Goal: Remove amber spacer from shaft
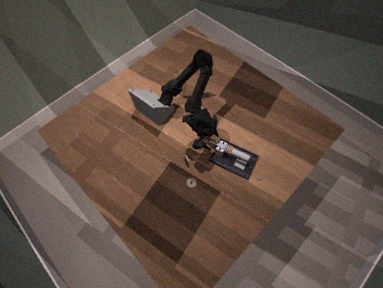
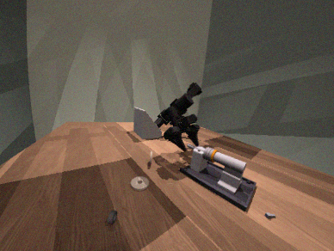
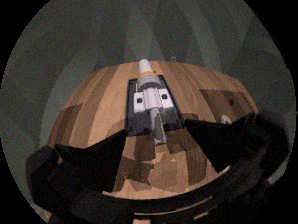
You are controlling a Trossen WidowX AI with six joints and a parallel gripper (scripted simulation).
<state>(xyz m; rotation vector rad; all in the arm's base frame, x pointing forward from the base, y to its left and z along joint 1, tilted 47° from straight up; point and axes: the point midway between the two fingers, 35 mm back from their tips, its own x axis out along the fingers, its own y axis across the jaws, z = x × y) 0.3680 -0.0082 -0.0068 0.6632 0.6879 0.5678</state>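
The shaft lies 50 mm ahead of my gripper tip, 10 mm to the left of it and 10 mm above it. From my gripper tip the other things lie so: amber spacer 90 mm ahead, 20 mm to the left, 10 mm above; small dark ring 130 mm ahead, 310 mm to the right, 60 mm below.
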